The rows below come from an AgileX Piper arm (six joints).
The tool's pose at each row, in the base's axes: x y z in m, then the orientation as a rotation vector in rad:
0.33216, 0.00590, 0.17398, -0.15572, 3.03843, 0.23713
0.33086, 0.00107, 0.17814, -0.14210, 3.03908, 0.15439
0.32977, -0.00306, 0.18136, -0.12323, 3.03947, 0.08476
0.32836, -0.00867, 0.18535, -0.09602, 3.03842, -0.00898
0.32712, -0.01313, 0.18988, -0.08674, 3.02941, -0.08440
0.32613, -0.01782, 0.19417, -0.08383, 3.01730, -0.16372
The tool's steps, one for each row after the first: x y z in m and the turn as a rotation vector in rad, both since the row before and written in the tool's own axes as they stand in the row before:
0.00134, -0.00398, -0.00497, 0.05468, -0.00306, 0.00607
0.00112, -0.00367, -0.00372, 0.04630, -0.00155, 0.01002
0.00144, -0.00526, -0.00443, 0.06244, -0.00113, 0.01469
0.00105, -0.00441, -0.00462, 0.05017, -0.00656, 0.00341
0.00080, -0.00487, -0.00412, 0.05285, -0.00748, -0.00095

